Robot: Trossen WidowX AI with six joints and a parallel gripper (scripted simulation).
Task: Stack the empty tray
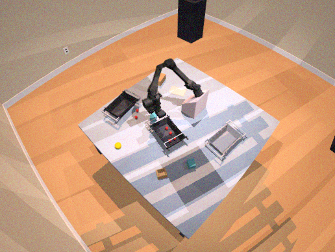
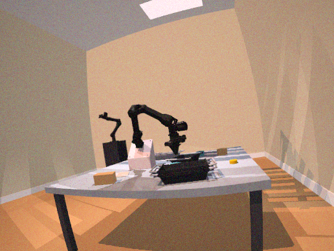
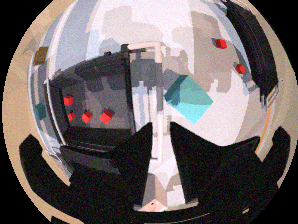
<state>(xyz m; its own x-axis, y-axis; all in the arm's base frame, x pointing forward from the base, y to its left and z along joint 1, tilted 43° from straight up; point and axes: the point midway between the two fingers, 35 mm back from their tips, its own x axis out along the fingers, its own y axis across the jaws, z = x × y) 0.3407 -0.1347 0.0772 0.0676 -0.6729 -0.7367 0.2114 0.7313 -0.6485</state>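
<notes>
My gripper tip is 52 cm to the right of the grey tray, 24 cm past it and 5 cm above it. Also, from my gripper tip: yellow disc 38 cm ahead, 8 cm below, 5 cm to the right; orange block 36 cm behind, 35 cm to the right, 6 cm below; brown box 36 cm to the left, 31 cm ahead, 8 cm below.
</notes>
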